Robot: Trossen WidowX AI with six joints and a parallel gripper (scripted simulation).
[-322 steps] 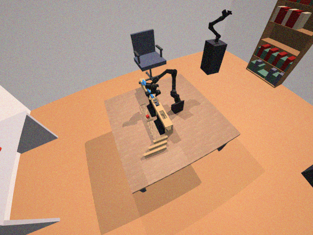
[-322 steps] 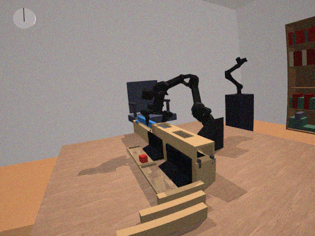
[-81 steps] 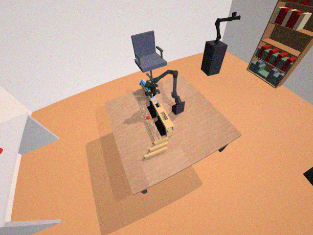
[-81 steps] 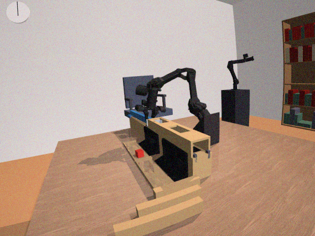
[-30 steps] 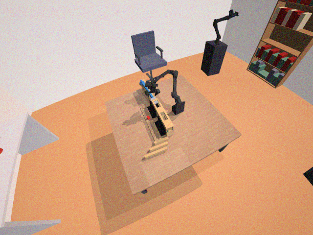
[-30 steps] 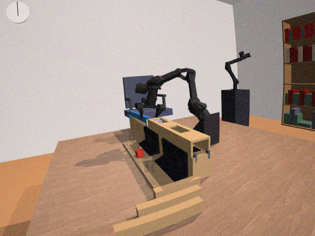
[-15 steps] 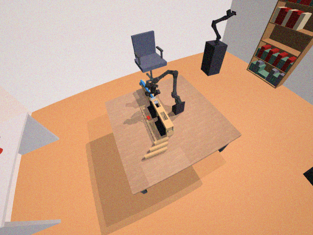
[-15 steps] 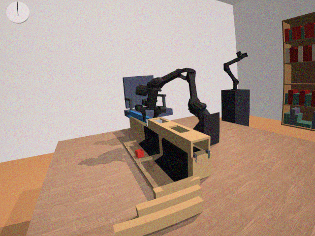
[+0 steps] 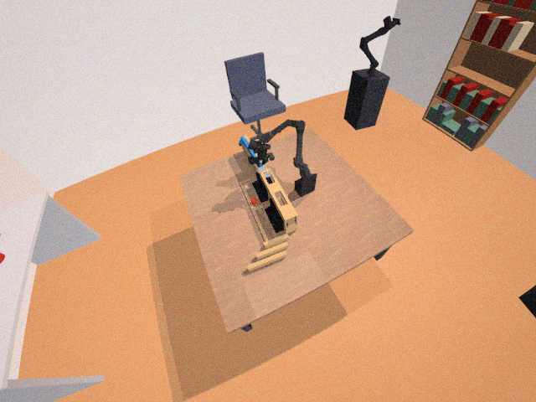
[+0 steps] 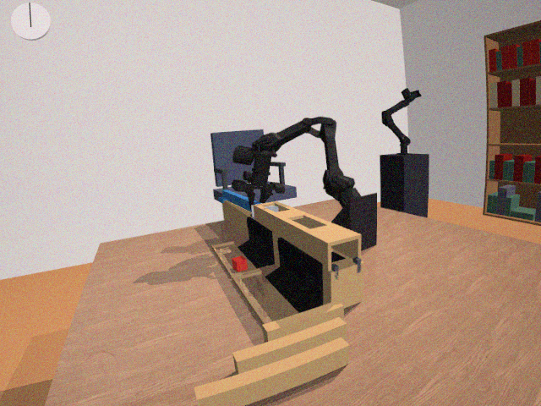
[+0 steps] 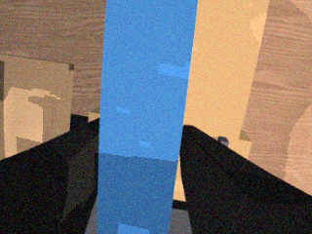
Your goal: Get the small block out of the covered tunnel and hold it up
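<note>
My gripper tip is now 23 cm to the right of the small red block, 12 cm short of it and 10 cm above it. From my gripper tip the other things lie so: tan covered tunnel (7 cm to the left, 5 cm below, 2 cm ahead).
</note>
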